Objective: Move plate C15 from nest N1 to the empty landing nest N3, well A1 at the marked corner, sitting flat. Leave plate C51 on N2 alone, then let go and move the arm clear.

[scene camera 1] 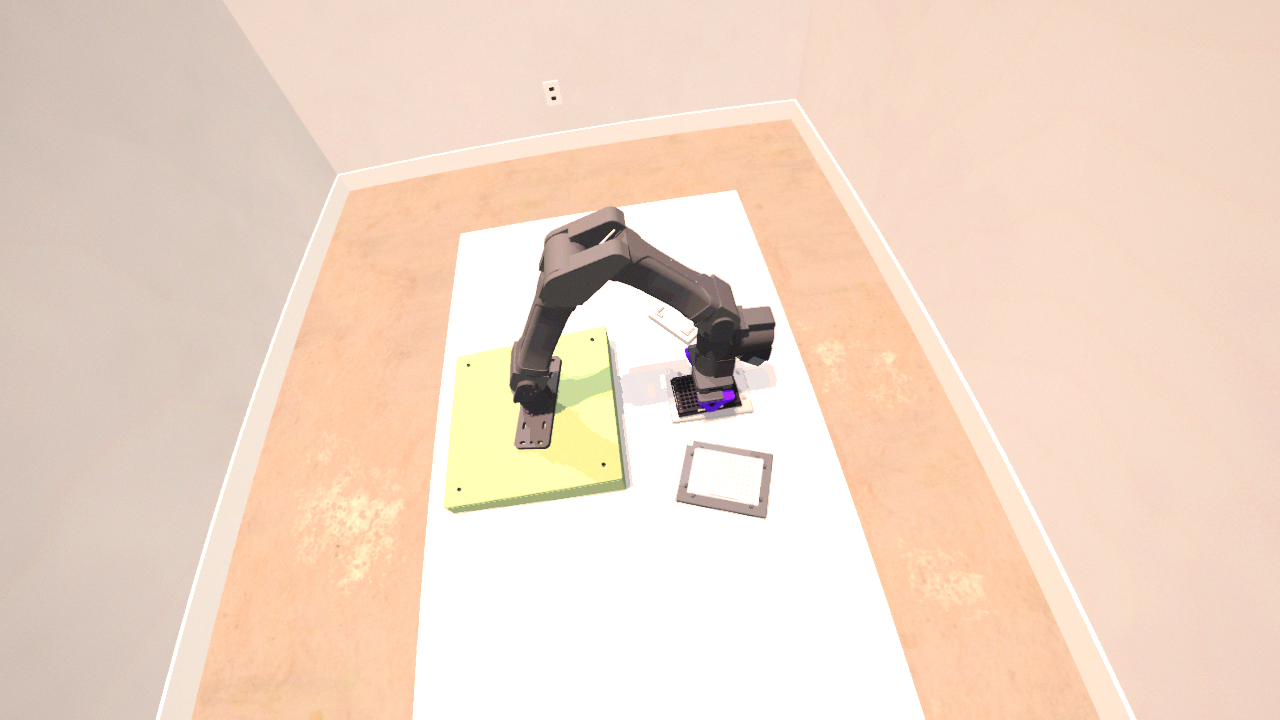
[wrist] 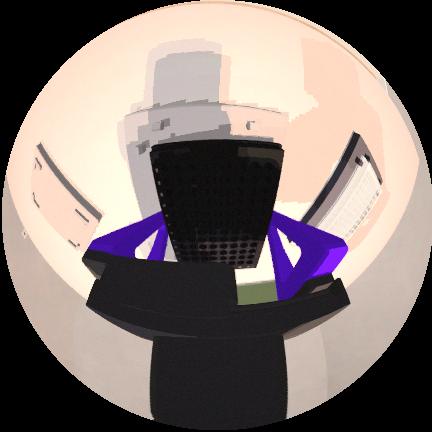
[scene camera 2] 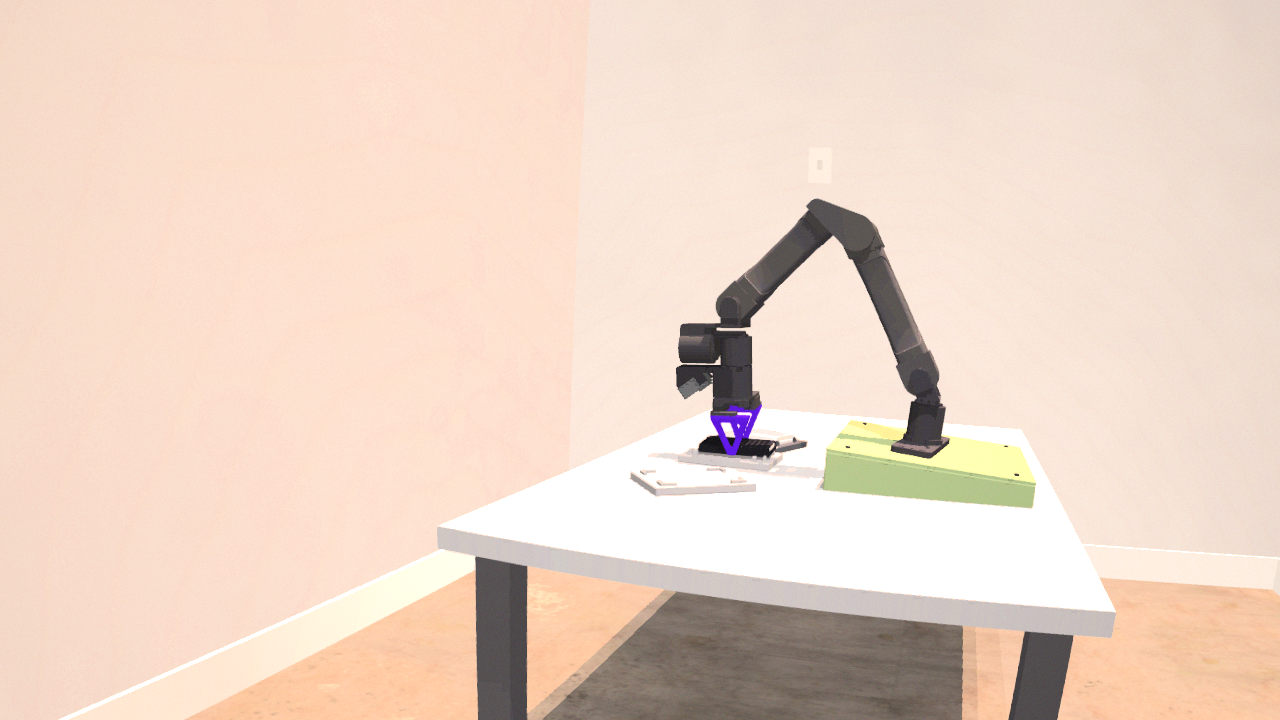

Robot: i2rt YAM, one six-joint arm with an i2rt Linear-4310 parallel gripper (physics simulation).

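Observation:
The black well plate C15 [scene camera 1: 685,395] [scene camera 2: 762,447] [wrist: 217,195] is held between the purple fingers of my gripper [scene camera 1: 704,385] [scene camera 2: 735,446] [wrist: 217,214], which is shut on its two sides. The plate is low over the middle pale nest [scene camera 1: 747,409] [scene camera 2: 692,458] [wrist: 205,121]. In the wrist view the nest and its corner posts show beyond the plate's far and left edges. I cannot tell whether the plate is seated. The white plate, C51 [scene camera 1: 726,476] [wrist: 356,202], lies in the dark grey nest [scene camera 1: 767,488] [scene camera 2: 793,445]. Nest labels and corner marks are not readable.
Another pale nest [scene camera 1: 673,324] [scene camera 2: 698,485] [wrist: 62,205] stands empty on the opposite side from the dark nest. The arm's base stands on a lime-green block [scene camera 1: 581,429] [scene camera 2: 930,480] [wrist: 256,295]. All stand on the white table [scene camera 1: 644,591] [scene camera 2: 805,555].

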